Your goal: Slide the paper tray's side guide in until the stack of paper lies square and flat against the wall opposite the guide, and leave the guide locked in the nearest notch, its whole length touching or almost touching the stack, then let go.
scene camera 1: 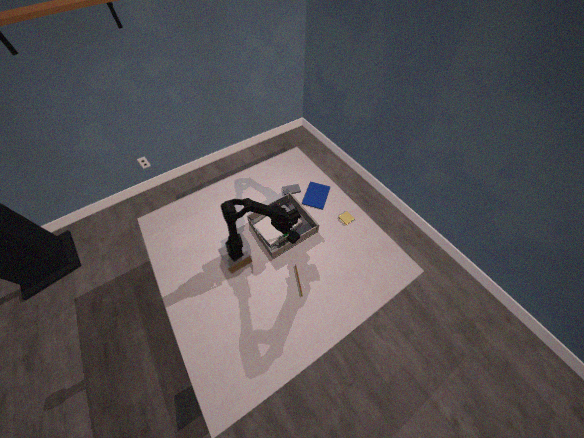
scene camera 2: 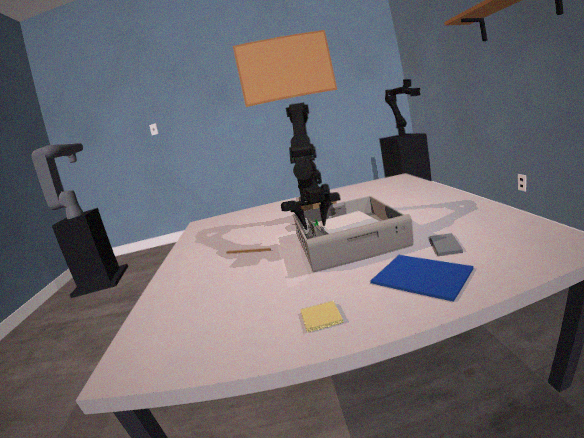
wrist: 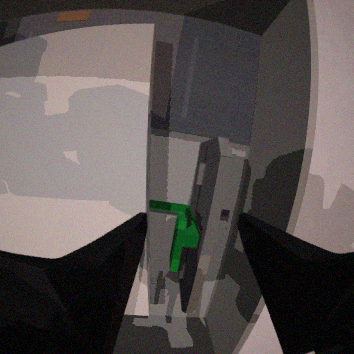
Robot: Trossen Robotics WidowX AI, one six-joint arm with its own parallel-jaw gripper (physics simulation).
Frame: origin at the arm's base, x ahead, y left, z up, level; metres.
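Seen in the pictures: gripper, fingertip midpoint: (scene camera 1: pixel 288 235) (wrist: pixel 192 219); arm's base, origin of the base link: (scene camera 1: pixel 235 254).
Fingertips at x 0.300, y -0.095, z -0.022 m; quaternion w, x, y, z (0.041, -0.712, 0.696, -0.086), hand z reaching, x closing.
Offsets run from my fingertips to a thing's top centre. "pt": to the spot under its first point.
The grey paper tray {dx +0.036, dy +0.095, dz +0.035 m} (scene camera 1: pixel 300 243) (scene camera 2: pixel 360 247) holds a white paper stack {dx +0.017, dy +0.119, dz -0.020 m} (scene camera 1: pixel 266 232) (scene camera 2: pixel 355 221) (wrist: pixel 75 165). In the wrist view the grey side guide {pt dx +0.010, dy -0.037, dz -0.042 m} (wrist: pixel 227 190) stands upright right of the stack, with a strip of tray floor between them. Its green lever {dx -0.007, dy +0.013, dz +0.020 m} (wrist: pixel 185 235) (scene camera 2: pixel 316 223) sits on the stack side and reaches close to the stack's edge. My gripper (scene camera 2: pixel 315 226) (wrist: pixel 192 219) is open and points down into the tray, one finger by the stack's edge, the other beyond the guide. The wall opposite the guide is out of the wrist view.
The tray's side wall (wrist: pixel 282 100) rises right of the guide in the wrist view. On the table lie a blue folder {dx +0.382, dy +0.137, dz -0.053 m} (scene camera 1: pixel 316 195) (scene camera 2: pixel 424 277), a yellow note pad {dx +0.390, dy -0.131, dz -0.050 m} (scene camera 1: pixel 346 217) (scene camera 2: pixel 322 316), a grey box {dx +0.286, dy +0.292, dz -0.051 m} (scene camera 1: pixel 291 189) (scene camera 2: pixel 446 244) and a pencil {dx -0.121, dy -0.225, dz -0.054 m} (scene camera 1: pixel 298 281) (scene camera 2: pixel 248 250).
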